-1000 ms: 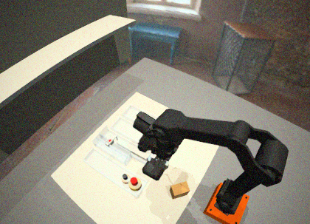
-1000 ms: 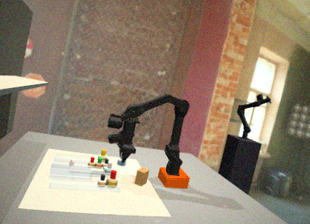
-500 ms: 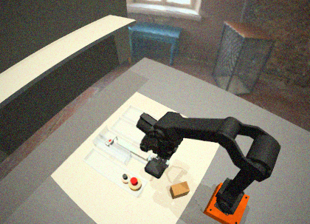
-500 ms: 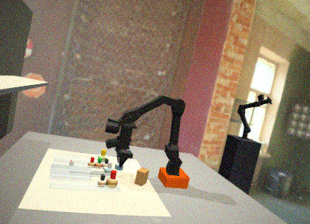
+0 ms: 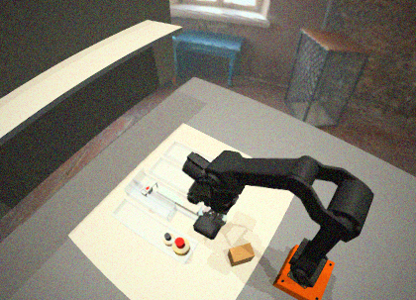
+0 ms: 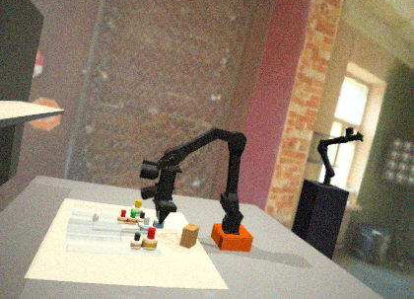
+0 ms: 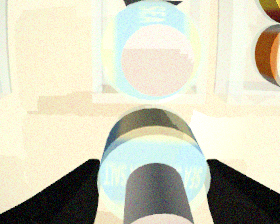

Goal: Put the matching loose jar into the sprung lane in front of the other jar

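My gripper tip is 12 cm past the cardboard box, 4 cm to the right of it and 2 cm above it. Also, from my gripper tip: clear sprung lane 19 cm ahead, 7 cm to the left, 4 cm below; red mark 22 cm ahead, 9 cm to the left, 2 cm above.
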